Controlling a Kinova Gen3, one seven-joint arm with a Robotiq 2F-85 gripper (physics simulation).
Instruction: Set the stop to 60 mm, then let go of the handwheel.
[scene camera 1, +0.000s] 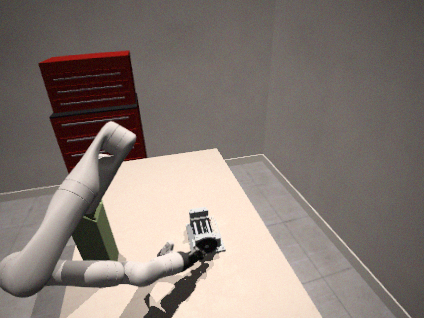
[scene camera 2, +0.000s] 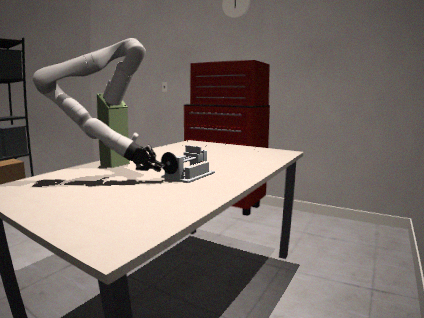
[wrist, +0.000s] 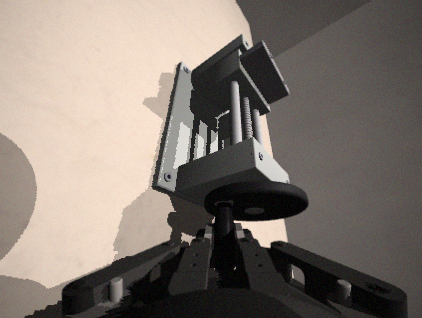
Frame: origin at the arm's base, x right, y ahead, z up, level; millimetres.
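Seen in the pictures: gripper, between the fingertips: (scene camera 1: 203, 254) (scene camera 2: 161, 168) (wrist: 223, 234); arm's base, origin of its link: (scene camera 2: 112, 100).
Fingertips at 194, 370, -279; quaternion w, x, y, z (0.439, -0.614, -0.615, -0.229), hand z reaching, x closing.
Observation:
Offsets run from my fingertips to a thing's top centre, as dx, dy, dz. "*": to the spot under its first point. Level surfaces: height alone.
The grey stop device (scene camera 1: 203, 231) (scene camera 2: 197, 171) (wrist: 220, 172) stands on the table. Its black handwheel @(* -14, +26, +34) (scene camera 1: 207, 244) (scene camera 2: 170, 163) (wrist: 285, 199) faces the arm. The wheel's black handle @(-1, -13, +21) (wrist: 224, 216) sticks out toward the wrist camera. My gripper (scene camera 1: 200, 254) (scene camera 2: 158, 165) (wrist: 223, 234) is shut on this handle, with a finger on each side of it. The stop carriage @(-177, +71, +70) (wrist: 265, 72) sits on the rods toward the end away from the wheel. The scale and its reading do not show in the wrist view.
The device stands on the pale table @(dz -53) (scene camera 1: 165, 190) (scene camera 2: 125, 220) near a long edge. A green pedestal (scene camera 1: 97, 235) (scene camera 2: 114, 135) carries the arm. A red tool cabinet (scene camera 1: 92, 85) (scene camera 2: 227, 82) stands beyond the table. Shelving (scene camera 2: 24, 90) stands at the far left in scene camera 2.

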